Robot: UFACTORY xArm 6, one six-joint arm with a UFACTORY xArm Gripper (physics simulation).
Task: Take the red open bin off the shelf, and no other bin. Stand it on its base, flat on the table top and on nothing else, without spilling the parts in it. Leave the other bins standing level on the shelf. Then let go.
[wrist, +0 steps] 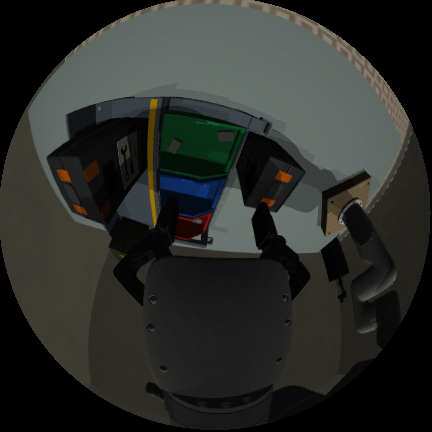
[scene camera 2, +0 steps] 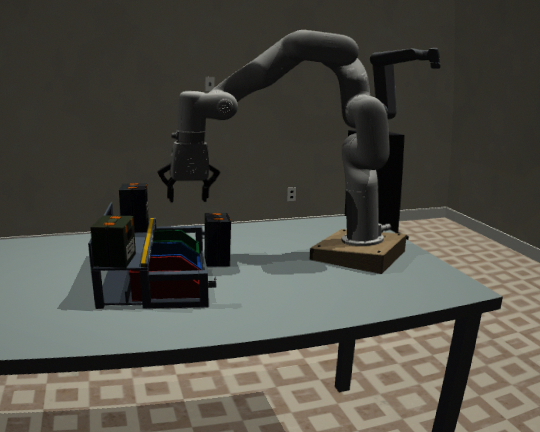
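Where they show: gripper, between the fingertips: (wrist: 217, 206) (scene camera 2: 187, 201); arm's base, origin of its link: (wrist: 349, 210) (scene camera 2: 362, 240).
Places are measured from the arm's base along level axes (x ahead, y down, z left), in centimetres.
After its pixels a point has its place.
The red open bin (scene camera 2: 170, 287) @(x 61.2, y 0.6, z 8.2 cm) (wrist: 187, 227) @(x 59.4, y 0.7, z 8.6 cm) sits level in the shelf (scene camera 2: 204, 290) @(x 54.7, y 0.4, z 13.4 cm) (wrist: 130, 105) @(x 59.7, y -5.5, z -27.1 cm), at the end nearest the scene camera; a small pale part shows inside it in the wrist view. The blue bin (scene camera 2: 173, 248) @(x 54.0, y -1.8, z -11.4 cm) (wrist: 185, 185) @(x 57.5, y 3.8, z -5.5 cm) is beside it, and the green bin (scene camera 2: 172, 235) @(x 50.8, y -1.9, z -22.1 cm) (wrist: 200, 145) @(x 52.3, y 3.8, z -15.8 cm) is beyond the blue one, with grey parts inside. My gripper (scene camera 2: 188, 199) @(x 48.3, y -13.4, z -14.9 cm) (wrist: 217, 206) @(x 48.3, y -13.4, z -14.9 cm) is open and empty, pointing down, high above the shelf's bin side. In the wrist view its left finger overlaps the blue bin and hides part of the red bin's edge.
A black case (scene camera 2: 217, 240) @(x 42.0, y -3.1, z -9.2 cm) (wrist: 275, 170) @(x 40.8, y -8.5, z -16.7 cm) stands upright on the table (scene camera 2: 300, 310) @(x 35.7, y 4.7, z 24.2 cm) (wrist: 210, 55) @(x 48.9, y 4.7, z -35.3 cm), close beside the shelf. A dark case (scene camera 2: 133, 205) @(x 63.1, y -13.2, z -17.5 cm) (wrist: 95, 170) @(x 57.9, y -16.1, z -22.3 cm) and an olive case (scene camera 2: 112, 242) @(x 73.9, y -11.5, z 6.7 cm) (wrist: 127, 237) @(x 70.5, y -10.8, z -2.5 cm) stand on the shelf's upper deck, behind the yellow strip (scene camera 2: 148, 242) @(x 62.5, y -6.5, z -5.0 cm) (wrist: 152, 150) @(x 57.5, y -6.5, z -19.5 cm).
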